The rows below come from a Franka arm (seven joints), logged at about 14 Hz.
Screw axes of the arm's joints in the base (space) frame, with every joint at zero. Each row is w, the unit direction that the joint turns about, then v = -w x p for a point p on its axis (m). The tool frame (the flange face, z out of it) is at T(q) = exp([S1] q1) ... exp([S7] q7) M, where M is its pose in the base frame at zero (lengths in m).
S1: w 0 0 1 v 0 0 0
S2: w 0 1 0 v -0.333 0 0
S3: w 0 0 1 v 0 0 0
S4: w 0 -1 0 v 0.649 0 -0.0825
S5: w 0 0 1 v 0 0 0
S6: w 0 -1 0 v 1.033 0 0
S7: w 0 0 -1 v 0 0.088 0
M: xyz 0.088 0 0.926 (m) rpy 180 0 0 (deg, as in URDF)
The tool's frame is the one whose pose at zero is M.
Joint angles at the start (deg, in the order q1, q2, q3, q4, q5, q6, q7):
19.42 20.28 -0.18 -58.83 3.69 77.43 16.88
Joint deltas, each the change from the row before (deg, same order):
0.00 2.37 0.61 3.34 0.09 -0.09 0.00
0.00 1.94 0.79 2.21 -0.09 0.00 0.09
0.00 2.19 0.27 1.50 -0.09 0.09 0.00
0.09 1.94 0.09 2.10 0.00 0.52 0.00
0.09 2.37 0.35 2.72 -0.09 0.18 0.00
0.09 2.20 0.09 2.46 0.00 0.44 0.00
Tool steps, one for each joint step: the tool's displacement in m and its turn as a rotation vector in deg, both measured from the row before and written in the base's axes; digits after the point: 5 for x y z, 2 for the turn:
0.00752 0.00825 -0.00050 0.59 -0.72 0.59
0.00574 0.00854 -0.00467 0.33 -0.16 0.60
0.00905 0.00513 -0.01327 -0.14 0.59 0.20
0.00795 0.00439 -0.00540 0.33 -0.60 0.10
0.00791 0.00618 -0.00641 0.33 -0.44 0.32
0.00813 0.00430 -0.00640 0.36 -0.61 0.09

